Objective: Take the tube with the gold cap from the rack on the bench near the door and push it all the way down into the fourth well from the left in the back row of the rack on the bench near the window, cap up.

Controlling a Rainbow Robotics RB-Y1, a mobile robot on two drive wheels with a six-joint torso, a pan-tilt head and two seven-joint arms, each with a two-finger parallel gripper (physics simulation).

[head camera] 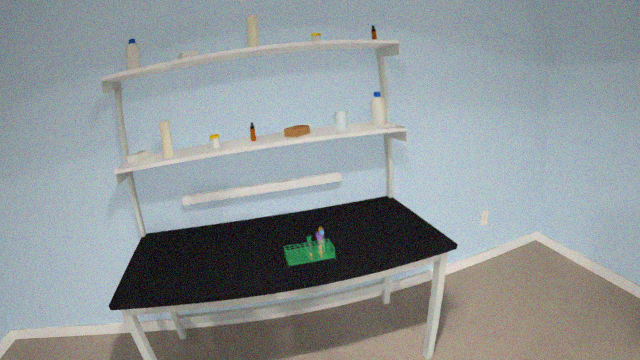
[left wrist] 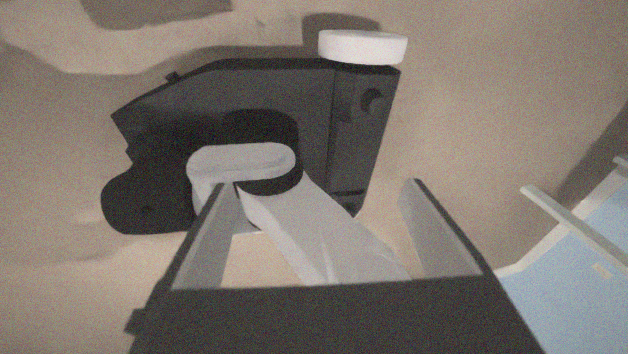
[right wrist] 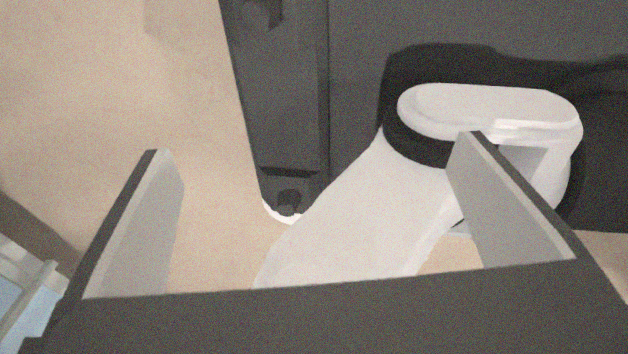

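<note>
Tube rack in the pictures. My left gripper, my right gripper visible too.
</note>
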